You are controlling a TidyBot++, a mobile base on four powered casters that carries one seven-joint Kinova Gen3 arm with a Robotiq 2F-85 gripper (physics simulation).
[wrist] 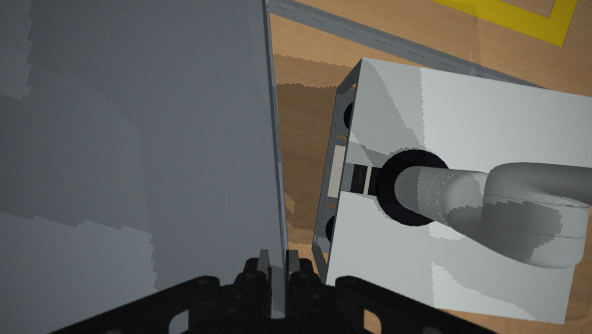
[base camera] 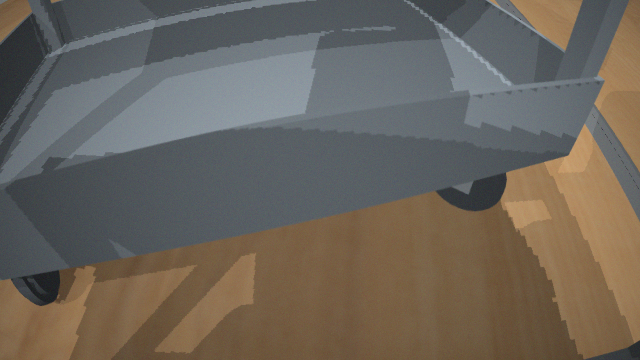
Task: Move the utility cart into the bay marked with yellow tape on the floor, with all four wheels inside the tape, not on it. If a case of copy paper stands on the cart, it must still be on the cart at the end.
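Frame: origin at the arm's base, x down, y back, z left, level; metres.
Seen in the pictures: gripper, fingertip midpoint: point(wrist: 279, 266); arm's base, origin of the base link: point(wrist: 416, 188).
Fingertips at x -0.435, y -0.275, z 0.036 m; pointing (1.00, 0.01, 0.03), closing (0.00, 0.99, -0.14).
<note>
Offsets run from my fingertips to a thing's middle. "pt": to the spot under its first point.
The grey utility cart point(base camera: 280, 175) point(wrist: 150, 150) stands close in front of my base. In the base view its lower tray and two dark wheels show, one wheel @[dy -0.114, dx +0.782, dz -0.207 m] point(base camera: 480, 194) at the right and one @[pt dy +0.020, dx +0.784, dz +0.254 m] point(base camera: 42, 289) at the lower left. In the wrist view its flat grey top fills the left side. My gripper point(wrist: 279, 266) is shut on the cart's raised edge, which runs between the two fingertips. The yellow tape point(wrist: 530, 24) shows in part at the upper right of the wrist view. No case of copy paper shows on the visible parts of the cart.
My white base top point(wrist: 500, 115) with the grey arm point(wrist: 530, 220) lies right of the cart, across a narrow gap of wood floor. A grey strip point(base camera: 614, 145) point(wrist: 380, 42) runs along the floor between the base and the tape. Cart posts point(base camera: 592, 40) rise from the lower tray.
</note>
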